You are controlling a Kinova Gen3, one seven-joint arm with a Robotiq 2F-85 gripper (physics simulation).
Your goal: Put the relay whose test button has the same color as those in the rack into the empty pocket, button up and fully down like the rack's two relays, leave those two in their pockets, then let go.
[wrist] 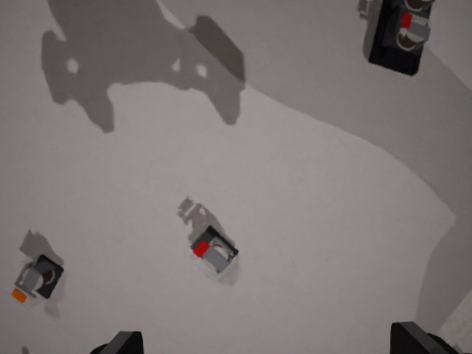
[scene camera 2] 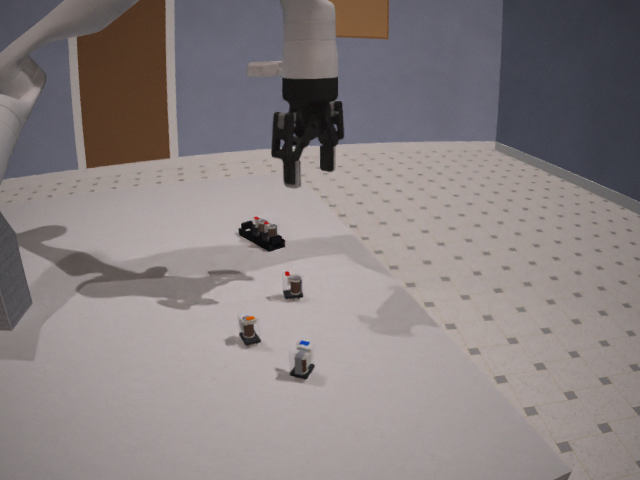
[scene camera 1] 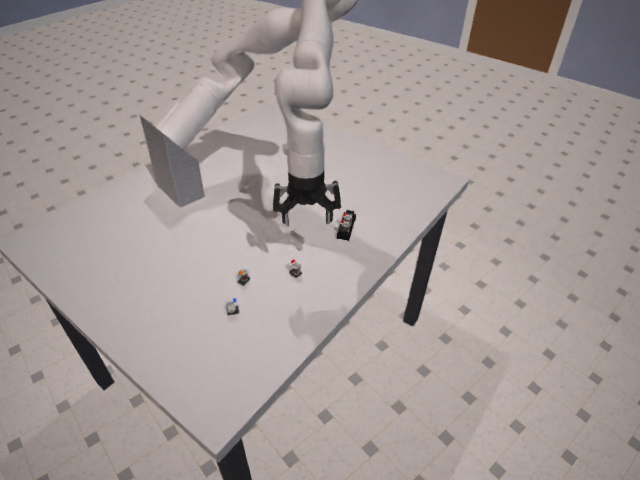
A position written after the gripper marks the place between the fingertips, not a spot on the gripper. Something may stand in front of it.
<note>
In view: the gripper (scene camera 2: 311, 178).
The gripper also shows in scene camera 1 (scene camera 1: 307, 223).
</note>
